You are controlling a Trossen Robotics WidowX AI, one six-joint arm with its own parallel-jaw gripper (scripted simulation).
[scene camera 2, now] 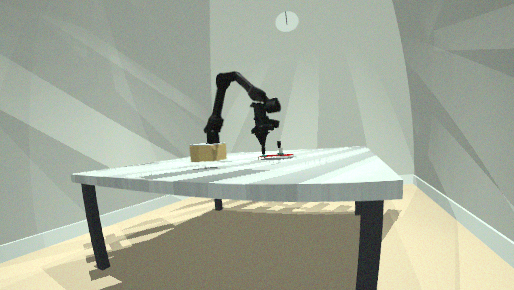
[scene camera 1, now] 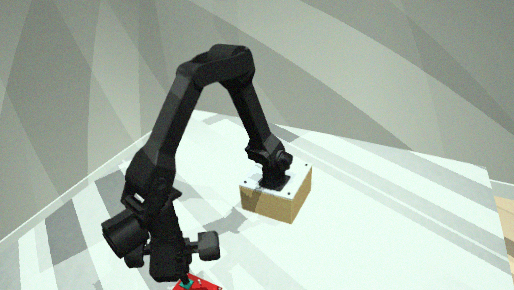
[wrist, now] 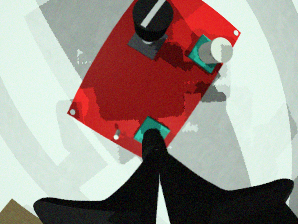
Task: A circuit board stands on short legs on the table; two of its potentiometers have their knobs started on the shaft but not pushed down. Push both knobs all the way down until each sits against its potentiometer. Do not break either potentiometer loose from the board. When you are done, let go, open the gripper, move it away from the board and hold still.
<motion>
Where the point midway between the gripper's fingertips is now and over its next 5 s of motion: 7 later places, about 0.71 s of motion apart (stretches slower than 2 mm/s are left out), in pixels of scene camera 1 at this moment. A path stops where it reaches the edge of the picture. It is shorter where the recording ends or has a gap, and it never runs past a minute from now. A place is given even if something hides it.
The gripper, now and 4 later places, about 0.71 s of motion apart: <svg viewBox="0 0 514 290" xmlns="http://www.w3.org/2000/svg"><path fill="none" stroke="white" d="M181 273L180 272L181 273L177 281L173 285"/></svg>
</motion>
